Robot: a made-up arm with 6 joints. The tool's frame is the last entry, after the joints.
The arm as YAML. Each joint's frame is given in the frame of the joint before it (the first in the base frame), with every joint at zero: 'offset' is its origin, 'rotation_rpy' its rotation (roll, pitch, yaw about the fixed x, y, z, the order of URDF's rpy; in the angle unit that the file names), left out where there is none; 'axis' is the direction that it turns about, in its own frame. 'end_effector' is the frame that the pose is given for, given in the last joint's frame.
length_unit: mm
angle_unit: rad
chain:
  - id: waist
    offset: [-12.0, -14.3, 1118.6]
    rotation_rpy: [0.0, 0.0, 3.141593]
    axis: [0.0, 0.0, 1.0]
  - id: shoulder
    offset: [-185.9, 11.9, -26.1]
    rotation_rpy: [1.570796, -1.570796, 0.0]
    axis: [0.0, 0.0, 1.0]
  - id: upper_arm
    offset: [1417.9, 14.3, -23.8]
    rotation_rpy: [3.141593, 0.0, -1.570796]
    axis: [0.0, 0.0, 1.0]
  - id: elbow
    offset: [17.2, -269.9, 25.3]
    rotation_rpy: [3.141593, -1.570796, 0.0]
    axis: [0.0, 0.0, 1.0]
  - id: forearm
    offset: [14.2, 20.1, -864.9]
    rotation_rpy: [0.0, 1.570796, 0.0]
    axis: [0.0, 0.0, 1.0]
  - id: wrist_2
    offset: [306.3, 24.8, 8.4]
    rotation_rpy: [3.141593, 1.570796, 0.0]
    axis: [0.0, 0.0, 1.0]
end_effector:
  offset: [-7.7, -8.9, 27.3]
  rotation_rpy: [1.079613, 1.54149, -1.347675]
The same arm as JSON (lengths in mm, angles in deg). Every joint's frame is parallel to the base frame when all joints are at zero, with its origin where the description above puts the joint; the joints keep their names.
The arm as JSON. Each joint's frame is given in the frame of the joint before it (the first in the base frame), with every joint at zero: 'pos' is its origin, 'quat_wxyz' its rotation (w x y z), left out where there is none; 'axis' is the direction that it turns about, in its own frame. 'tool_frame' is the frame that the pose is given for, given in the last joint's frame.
{"length_unit": "mm", "angle_unit": "deg", "joints": [{"joint": "waist", "pos": [-12.0, -14.3, 1118.6], "axis": "+z"}, {"joint": "shoulder", "pos": [185.9, -11.9, -26.1], "axis": "+y"}, {"joint": "upper_arm", "pos": [14.3, -23.8, 1417.9], "axis": "-y"}, {"joint": "elbow", "pos": [-17.2, -25.3, 269.9], "axis": "-x"}, {"joint": "forearm", "pos": [864.9, -14.2, 20.1], "axis": "-y"}, {"joint": "wrist_2", "pos": [306.3, -8.4, 24.8], "axis": "-x"}], "tool_frame": {"pos": [-27.3, -7.7, 8.9], "quat_wxyz": [0.909598, 0.415231, -0.011653, 0.008883]}}
